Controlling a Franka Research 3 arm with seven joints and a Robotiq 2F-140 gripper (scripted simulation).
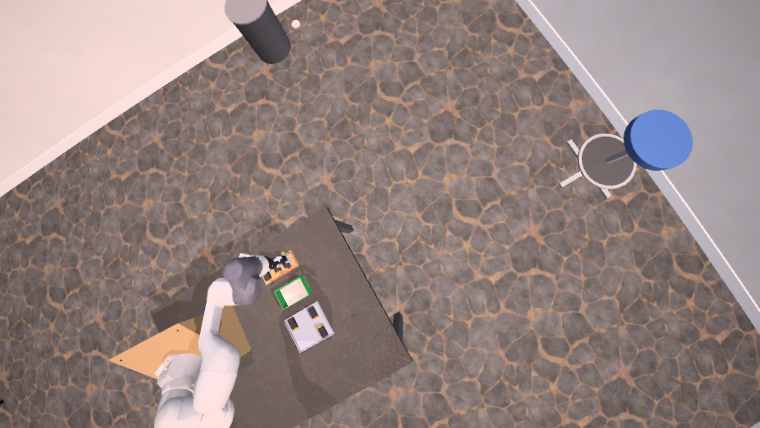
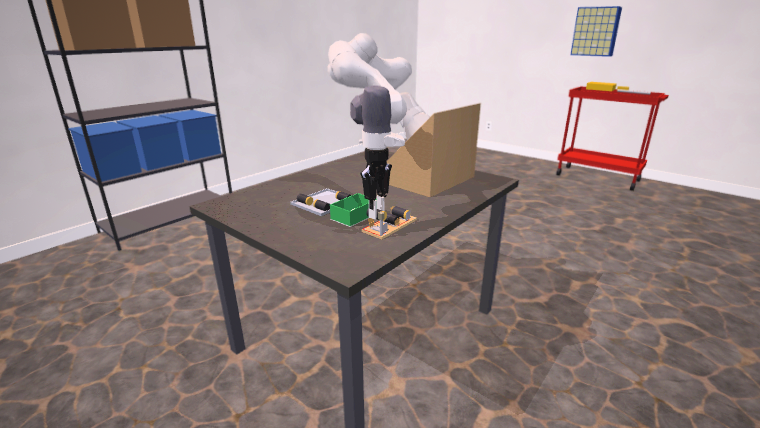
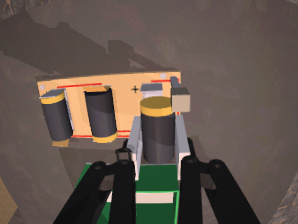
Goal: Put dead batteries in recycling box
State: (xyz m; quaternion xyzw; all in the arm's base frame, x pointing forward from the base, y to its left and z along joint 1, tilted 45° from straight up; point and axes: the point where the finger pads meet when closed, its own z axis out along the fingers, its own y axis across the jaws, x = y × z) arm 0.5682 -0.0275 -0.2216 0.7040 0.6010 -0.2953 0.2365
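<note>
Right now the bulb is 30 mm to the left of my hand, 20 mm ahead of it and 10 mm below it. From my hand the other things lie so: white tray (330 mm to the right, 100 mm behind, 90 mm below); green recycling box (150 mm to the right, 80 mm below, 60 mm behind).
</note>
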